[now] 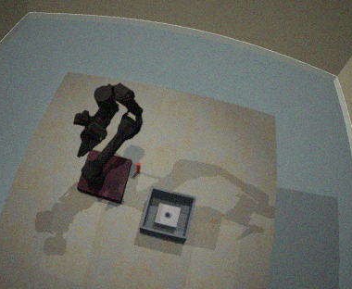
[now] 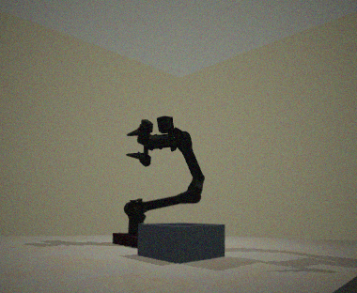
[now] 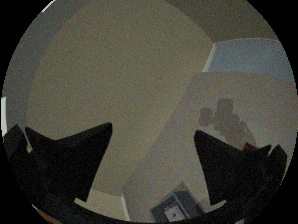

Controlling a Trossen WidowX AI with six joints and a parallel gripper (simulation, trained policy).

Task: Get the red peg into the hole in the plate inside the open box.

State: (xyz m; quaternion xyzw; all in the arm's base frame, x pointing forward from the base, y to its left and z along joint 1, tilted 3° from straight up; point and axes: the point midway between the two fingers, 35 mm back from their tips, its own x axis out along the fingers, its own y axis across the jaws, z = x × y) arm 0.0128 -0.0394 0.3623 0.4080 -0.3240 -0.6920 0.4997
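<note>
My gripper tip is now 35 cm above the red peg, 19 cm to the right of it and 14 cm short of it. Round my gripper tip: grey-blue box 37 cm below, 32 cm ahead, 2 cm to the left.
</note>
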